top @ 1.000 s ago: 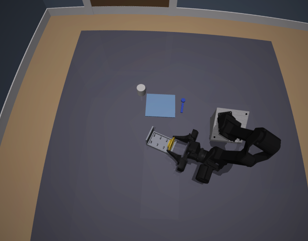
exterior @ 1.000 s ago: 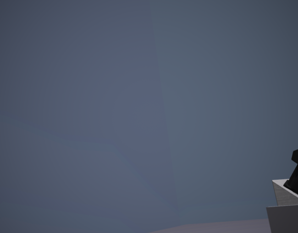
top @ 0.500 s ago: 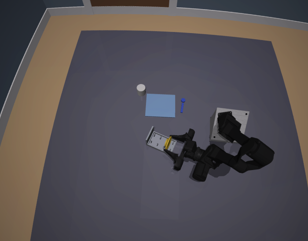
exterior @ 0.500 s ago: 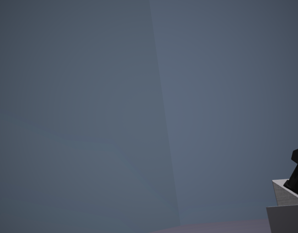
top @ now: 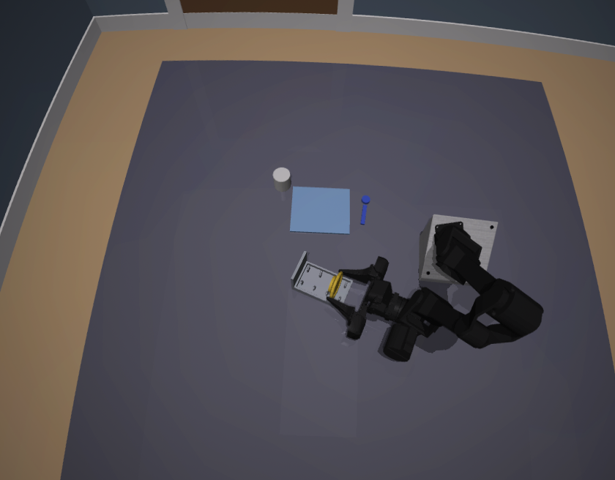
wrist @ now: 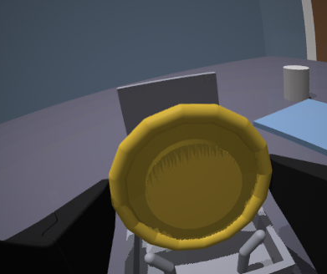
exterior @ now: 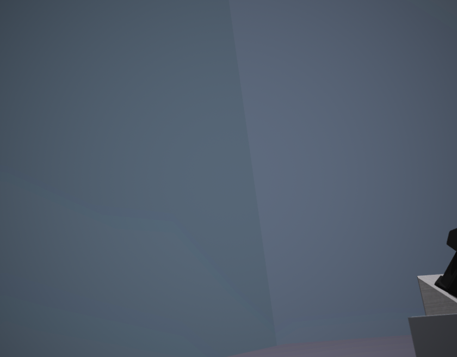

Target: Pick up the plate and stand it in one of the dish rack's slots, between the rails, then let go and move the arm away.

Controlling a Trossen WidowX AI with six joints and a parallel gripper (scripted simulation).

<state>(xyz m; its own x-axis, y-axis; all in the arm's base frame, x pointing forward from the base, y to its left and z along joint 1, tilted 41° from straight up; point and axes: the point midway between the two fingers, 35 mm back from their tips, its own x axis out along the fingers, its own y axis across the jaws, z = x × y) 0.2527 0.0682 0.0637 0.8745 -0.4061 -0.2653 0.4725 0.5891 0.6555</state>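
The yellow plate is 1 cm behind my gripper tip. The rest, counted from my gripper tip: light blue mat (21 cm to the right, 5 cm below); then grey dish rack (3 cm below, 2 cm ahead, 1 cm to the right); then blue spoon (21 cm to the right, 11 cm behind, 5 cm below).
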